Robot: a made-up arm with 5 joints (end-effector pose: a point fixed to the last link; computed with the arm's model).
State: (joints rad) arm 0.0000 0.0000 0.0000 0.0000 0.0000
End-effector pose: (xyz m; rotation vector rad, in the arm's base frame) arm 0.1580 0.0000 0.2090 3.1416 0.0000 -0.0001
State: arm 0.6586 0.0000 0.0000 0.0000 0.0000
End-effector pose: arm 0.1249 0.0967 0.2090 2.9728 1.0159 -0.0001
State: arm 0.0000 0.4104 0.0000 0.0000 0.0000
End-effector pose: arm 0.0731 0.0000 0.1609 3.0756 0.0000 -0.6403
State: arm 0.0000 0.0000 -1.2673 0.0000 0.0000
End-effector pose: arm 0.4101 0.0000 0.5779 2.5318 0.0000 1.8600
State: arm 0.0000 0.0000 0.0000 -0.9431 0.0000
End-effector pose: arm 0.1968 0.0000 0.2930 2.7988 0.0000 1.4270
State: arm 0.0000 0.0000 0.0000 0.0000 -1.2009
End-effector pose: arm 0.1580 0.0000 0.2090 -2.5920 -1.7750 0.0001
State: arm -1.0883 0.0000 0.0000 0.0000 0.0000
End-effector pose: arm 0.0733 -0.1400 0.2090 -2.6878 1.6264 0.0001
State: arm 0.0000 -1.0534 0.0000 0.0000 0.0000
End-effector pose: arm 0.2346 0.0000 0.4373 2.7159 0.0000 1.5791
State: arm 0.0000 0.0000 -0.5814 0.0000 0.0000
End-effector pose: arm 0.3330 0.0000 0.3361 3.0098 0.0000 0.9003
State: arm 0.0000 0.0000 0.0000 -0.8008 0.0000
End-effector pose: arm 0.1963 0.0000 0.2785 2.8932 0.0000 1.2244
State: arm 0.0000 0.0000 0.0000 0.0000 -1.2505
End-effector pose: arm 0.1580 0.0000 0.2090 -2.5472 -1.8387 0.0001
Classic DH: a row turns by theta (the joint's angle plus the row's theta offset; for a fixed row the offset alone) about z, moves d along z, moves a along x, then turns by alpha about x. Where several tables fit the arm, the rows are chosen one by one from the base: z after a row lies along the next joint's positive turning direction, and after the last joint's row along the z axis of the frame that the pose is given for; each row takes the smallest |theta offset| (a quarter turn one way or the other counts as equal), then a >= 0, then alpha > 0; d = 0 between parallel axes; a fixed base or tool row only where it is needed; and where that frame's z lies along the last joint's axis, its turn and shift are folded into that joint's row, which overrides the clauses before.
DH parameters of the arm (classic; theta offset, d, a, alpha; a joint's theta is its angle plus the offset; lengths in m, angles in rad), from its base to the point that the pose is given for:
joint 1: 0 0.389 0 -1.5708
joint 2: -1.3854 0 0.1791 0
joint 3: -0.4063 0 -0.2829 0
joint 4: -1.3498 0 -0.063 1.5708
joint 5: 3.1416 0.08 0 0

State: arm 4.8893 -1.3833 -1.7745 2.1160 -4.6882
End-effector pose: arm -0.0233 0.1303 0.7432 -0.2015 2.6339 -1.5078
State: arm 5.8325 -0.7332 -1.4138 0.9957 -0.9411
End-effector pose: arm 0.1829 -0.0885 0.7692 2.1090 0.5277 1.0827
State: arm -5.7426 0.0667 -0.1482 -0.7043 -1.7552
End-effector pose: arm 0.1972 0.1184 0.2804 1.0495 2.3318 0.8702
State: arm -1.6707 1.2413 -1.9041 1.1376 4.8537
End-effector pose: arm -0.0414 -0.4133 0.1353 -2.6474 0.3209 0.0134
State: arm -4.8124 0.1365 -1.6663 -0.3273 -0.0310
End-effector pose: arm 0.0393 0.3920 0.6925 -1.0464 -0.9766 -1.4385
